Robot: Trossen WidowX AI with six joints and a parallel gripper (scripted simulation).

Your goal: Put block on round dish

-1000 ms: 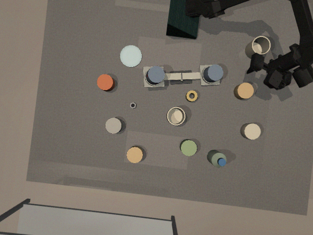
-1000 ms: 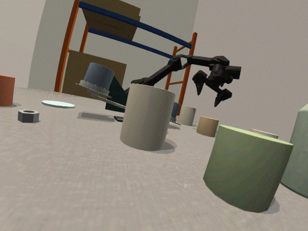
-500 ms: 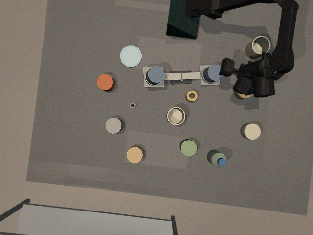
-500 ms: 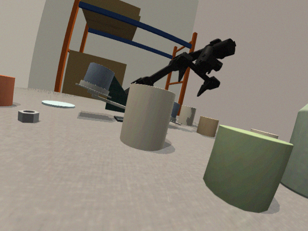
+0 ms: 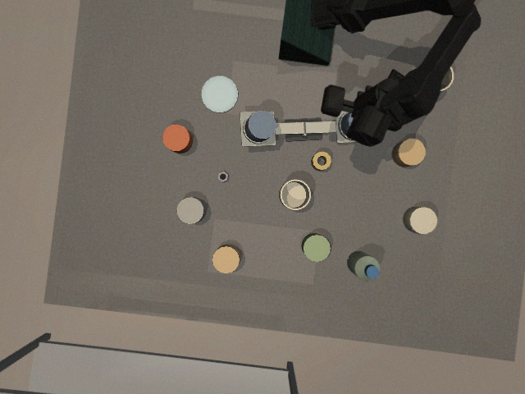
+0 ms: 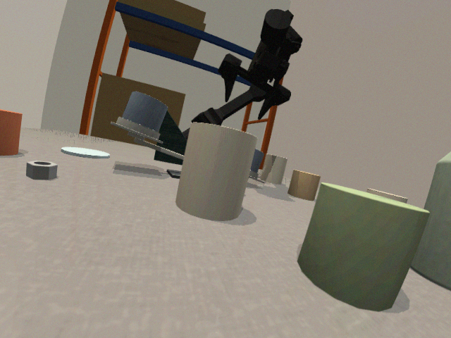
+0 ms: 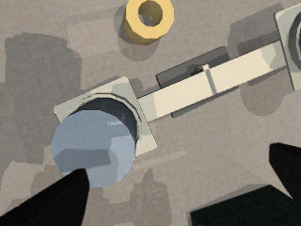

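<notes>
My gripper tip is 140 mm above the mint-green block and 40 mm to the right of it. From my gripper tip the other things lie so: blue-grey cup 230 mm to the right, 70 mm below, 10 mm ahead; then green cup 320 mm ahead, 140 mm below, 50 mm to the right; then balance 140 mm below, 90 mm to the right, 10 mm ahead.
</notes>
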